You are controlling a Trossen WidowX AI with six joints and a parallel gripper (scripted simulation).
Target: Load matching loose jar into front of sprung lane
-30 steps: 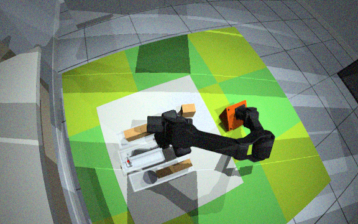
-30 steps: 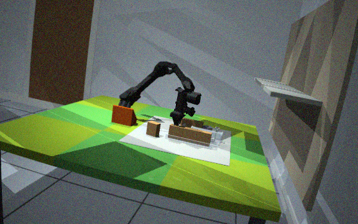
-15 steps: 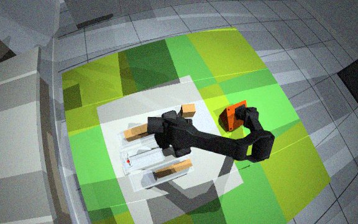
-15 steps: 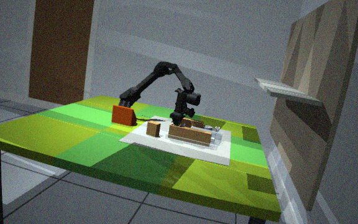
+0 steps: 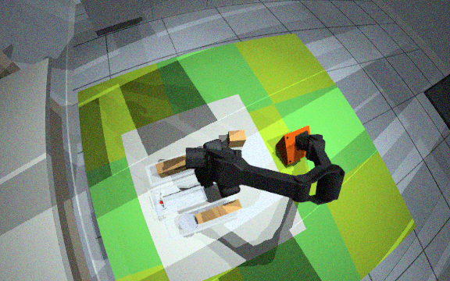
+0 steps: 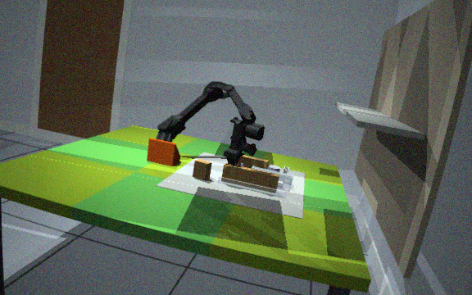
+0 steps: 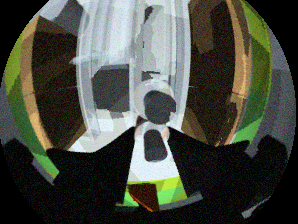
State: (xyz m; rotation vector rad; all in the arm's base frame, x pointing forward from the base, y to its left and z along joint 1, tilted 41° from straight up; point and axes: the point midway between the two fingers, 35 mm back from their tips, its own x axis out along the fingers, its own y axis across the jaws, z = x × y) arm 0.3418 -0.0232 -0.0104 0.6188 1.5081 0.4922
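My gripper tip is 14 cm short of the lane, 2 cm to the right of it and 1 cm above it. Round my gripper tip: red mark (23 cm ahead, 2 cm to the left, 4 cm above); then grey disc (17 cm ahead, 12 cm to the left).
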